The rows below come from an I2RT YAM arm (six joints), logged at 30 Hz.
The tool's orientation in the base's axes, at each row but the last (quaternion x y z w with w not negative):
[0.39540, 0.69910, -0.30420, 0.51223]
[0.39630, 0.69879, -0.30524, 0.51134]
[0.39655, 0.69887, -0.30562, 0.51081]
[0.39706, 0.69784, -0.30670, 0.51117]
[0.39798, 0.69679, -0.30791, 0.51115]
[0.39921, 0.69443, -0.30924, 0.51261]
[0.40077, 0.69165, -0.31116, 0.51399]
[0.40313, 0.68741, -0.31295, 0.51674]
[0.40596, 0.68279, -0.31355, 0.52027]
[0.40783, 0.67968, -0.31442, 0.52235]
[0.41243, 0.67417, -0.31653, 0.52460]
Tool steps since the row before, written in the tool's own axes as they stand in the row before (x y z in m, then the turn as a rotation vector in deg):
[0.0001, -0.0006, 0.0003, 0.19, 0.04, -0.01]
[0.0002, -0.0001, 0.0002, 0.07, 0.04, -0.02]
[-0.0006, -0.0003, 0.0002, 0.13, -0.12, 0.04]
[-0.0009, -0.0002, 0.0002, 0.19, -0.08, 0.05]
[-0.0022, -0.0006, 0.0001, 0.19, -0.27, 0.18]
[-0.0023, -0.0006, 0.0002, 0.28, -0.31, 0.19]
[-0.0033, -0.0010, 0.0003, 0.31, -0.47, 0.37]
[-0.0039, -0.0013, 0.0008, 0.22, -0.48, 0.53]
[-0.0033, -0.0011, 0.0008, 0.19, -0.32, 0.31]
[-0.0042, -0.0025, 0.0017, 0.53, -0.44, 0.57]
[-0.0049, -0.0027, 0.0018, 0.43, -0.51, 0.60]
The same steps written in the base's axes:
[-0.0004, -0.0005, -0.0002, 0.00, 0.07, -0.18]
[0.0000, -0.0002, -0.0002, 0.01, 0.05, -0.06]
[-0.0001, -0.0005, 0.0005, -0.11, -0.06, -0.13]
[0.0001, -0.0005, 0.0008, -0.08, -0.04, -0.19]
[-0.0001, -0.0009, 0.0021, -0.18, -0.24, -0.23]
[-0.0001, -0.0010, 0.0022, -0.23, -0.24, -0.32]
[-0.0002, -0.0015, 0.0031, -0.29, -0.47, -0.39]
[-0.0002, -0.0022, 0.0036, -0.21, -0.63, -0.35]
[-0.0002, -0.0020, 0.0030, -0.16, -0.37, -0.26]
[-0.0009, -0.0036, 0.0036, -0.19, -0.57, -0.66]
[-0.0011, -0.0039, 0.0043, -0.23, -0.65, -0.57]

